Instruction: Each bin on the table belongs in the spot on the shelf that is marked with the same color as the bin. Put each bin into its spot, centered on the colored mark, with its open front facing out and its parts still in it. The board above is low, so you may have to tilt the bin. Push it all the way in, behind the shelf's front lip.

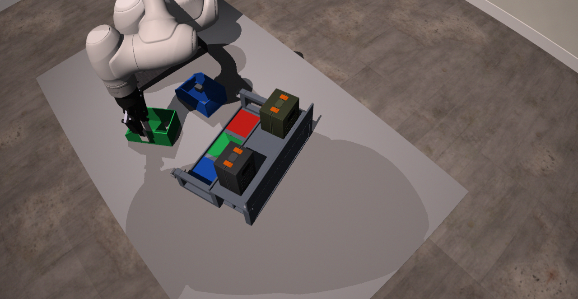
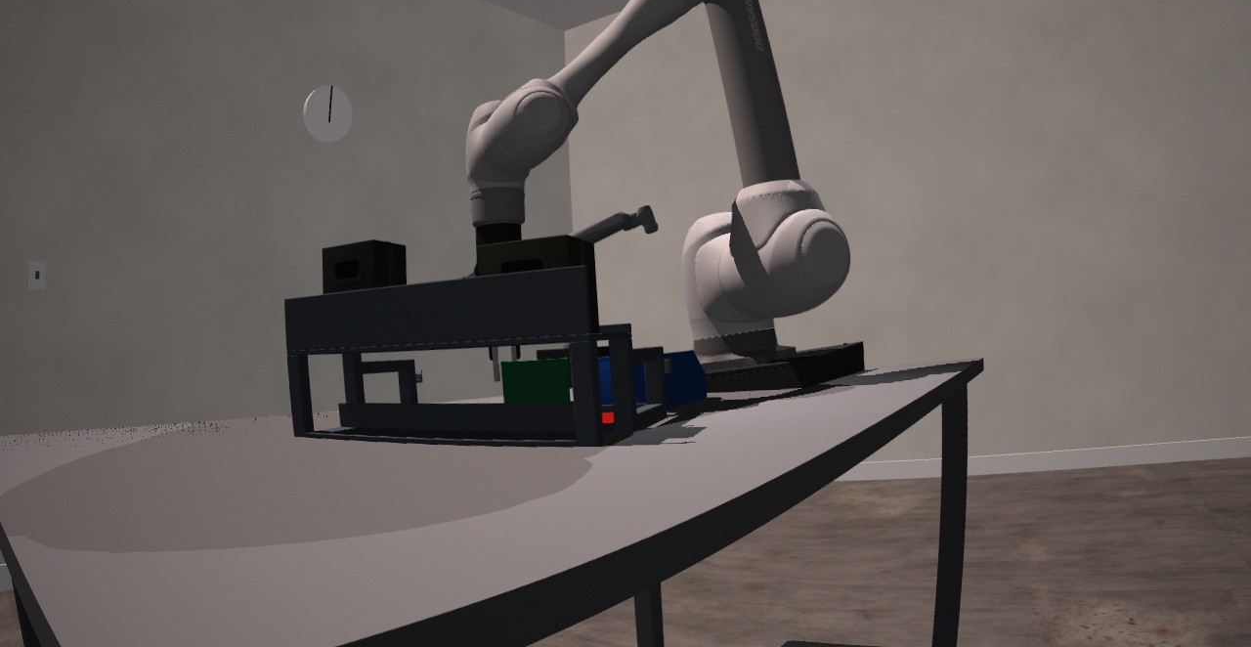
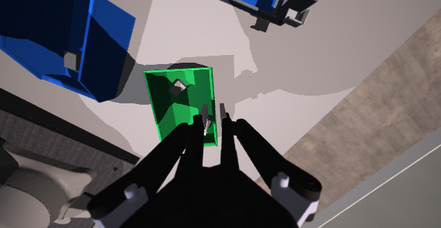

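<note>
Right now my hand is 3 cm past the green bin, 4 cm to the right of it and 4 cm above it. The rest, counted from my hand: olive case (31 cm ahead, 32 cm to the left, 7 cm above); then black case (37 cm ahead, 10 cm to the left, 9 cm above); then blue bin (3 cm behind, 25 cm to the left, 4 cm below).
</note>
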